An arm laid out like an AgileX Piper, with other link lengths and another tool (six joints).
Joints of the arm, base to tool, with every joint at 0 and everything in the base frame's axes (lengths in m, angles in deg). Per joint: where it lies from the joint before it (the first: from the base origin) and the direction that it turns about. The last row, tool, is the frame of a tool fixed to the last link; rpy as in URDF.
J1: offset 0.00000 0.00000 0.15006 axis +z
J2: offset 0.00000 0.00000 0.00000 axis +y
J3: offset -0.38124 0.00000 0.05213 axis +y
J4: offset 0.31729 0.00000 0.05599 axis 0.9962 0 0.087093
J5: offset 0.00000 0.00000 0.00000 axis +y
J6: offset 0.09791 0.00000 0.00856 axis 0.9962 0 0.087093
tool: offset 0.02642 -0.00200 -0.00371 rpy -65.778 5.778 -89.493
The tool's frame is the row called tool.
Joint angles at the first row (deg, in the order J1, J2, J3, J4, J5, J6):
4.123, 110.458, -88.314, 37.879, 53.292, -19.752
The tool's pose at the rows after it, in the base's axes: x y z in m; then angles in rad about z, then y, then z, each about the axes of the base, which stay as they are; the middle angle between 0 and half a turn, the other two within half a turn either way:
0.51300 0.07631 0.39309 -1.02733 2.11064 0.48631
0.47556 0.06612 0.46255 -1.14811 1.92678 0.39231
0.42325 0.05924 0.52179 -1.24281 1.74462 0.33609
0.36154 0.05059 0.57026 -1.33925 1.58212 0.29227
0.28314 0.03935 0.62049 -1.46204 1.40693 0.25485
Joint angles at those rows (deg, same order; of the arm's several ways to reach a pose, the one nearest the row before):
2.604, 102.489, -88.315, 34.658, 50.331, -20.399
2.191, 93.353, -86.153, 34.246, 44.896, -21.987
2.190, 83.614, -82.721, 34.249, 39.563, -24.224
2.192, 73.791, -79.364, 32.342, 35.340, -25.594
2.191, 62.989, -77.551, 27.275, 32.553, -25.545

